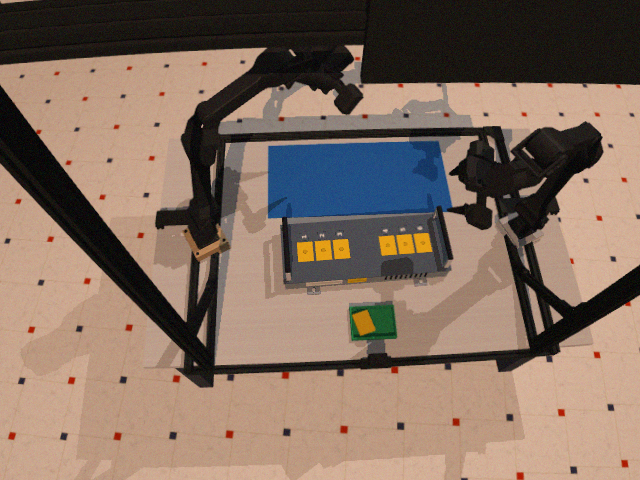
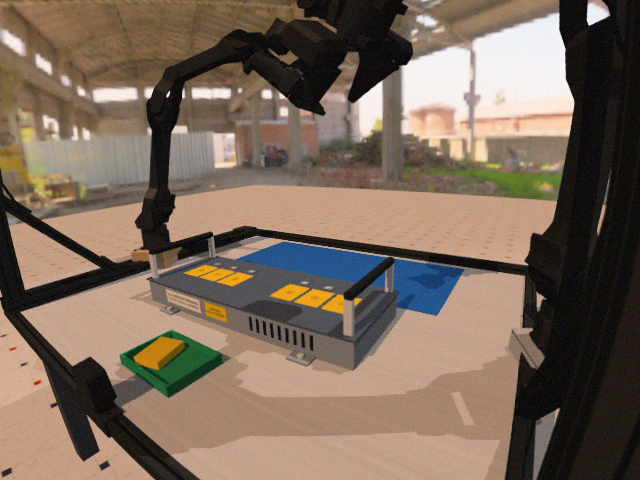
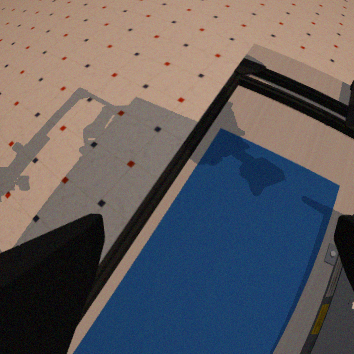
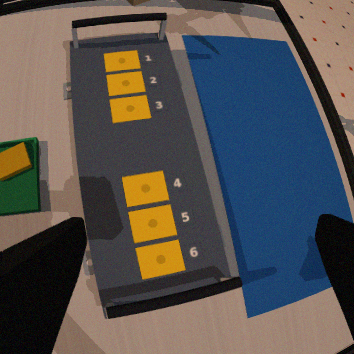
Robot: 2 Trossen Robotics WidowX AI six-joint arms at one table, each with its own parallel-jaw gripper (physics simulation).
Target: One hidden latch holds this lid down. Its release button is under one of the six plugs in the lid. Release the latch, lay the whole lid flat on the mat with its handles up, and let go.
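Pixels of known places: left gripper, fingertip midpoint: (image 1: 352,87) (image 2: 323,112) (image 3: 225,229); right gripper, fingertip midpoint: (image 1: 448,192) (image 2: 330,105) (image 4: 203,229); left arm's base at its link origin: (image 1: 204,235) (image 2: 156,246); right arm's base at its link origin: (image 1: 521,226).
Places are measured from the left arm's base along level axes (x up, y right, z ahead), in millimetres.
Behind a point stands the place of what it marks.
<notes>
The grey lid (image 1: 364,248) {y 267, x 2, z 362 mm} (image 2: 261,289) {y 284, x 2, z 370 mm} (image 4: 140,147) {y 261, x 2, z 370 mm} sits on its box, handles up. Six yellow plugs, numbered 1 to 6, sit in it, among them plug 3 (image 1: 341,249) {y 237, x 2, z 305 mm} (image 4: 130,108) {y 235, x 2, z 308 mm} and plug 4 (image 1: 387,245) {y 293, x 2, z 421 mm} (image 4: 145,188) {y 293, x 2, z 424 mm}. One black handle (image 2: 186,241) {y 168, x 59, z 180 mm} (image 4: 120,21) {y 170, x 56, z 179 mm} stands at each end, the other handle (image 2: 369,279) {y 385, x 61, z 551 mm} (image 4: 175,298) {y 361, x 64, z 555 mm} by plug 6. The blue mat (image 1: 356,175) {y 28, x -45, z 499 mm} (image 3: 225,240) {y 51, x -45, z 575 mm} (image 4: 270,150) {y 57, x -45, z 494 mm} lies behind the box. My left gripper (image 3: 225,229) {y 1, x 327, z 470 mm} is open and empty, high behind the mat. My right gripper (image 1: 450,191) {y 354, x 296, z 500 mm} (image 4: 203,229) {y 354, x 296, z 500 mm} is open and empty, above the mat's right end.
A green tray (image 1: 394,322) {y 479, x -31, z 320 mm} (image 2: 193,377) {y 481, x -40, z 322 mm} stands in front of the box with a yellow block (image 1: 363,321) {y 433, x -30, z 251 mm} (image 2: 159,352) {y 444, x -30, z 256 mm} (image 4: 12,162) {y 435, x -30, z 257 mm} tilted in it. A black frame rail (image 1: 289,368) {y 433, x -52, z 26 mm} (image 3: 170,175) {y -43, x -26, z 686 mm} borders the table. Small metal tabs (image 1: 313,290) {y 286, x -39, z 185 mm} (image 2: 300,357) {y 424, x -40, z 455 mm} stick out at the box's front foot.
</notes>
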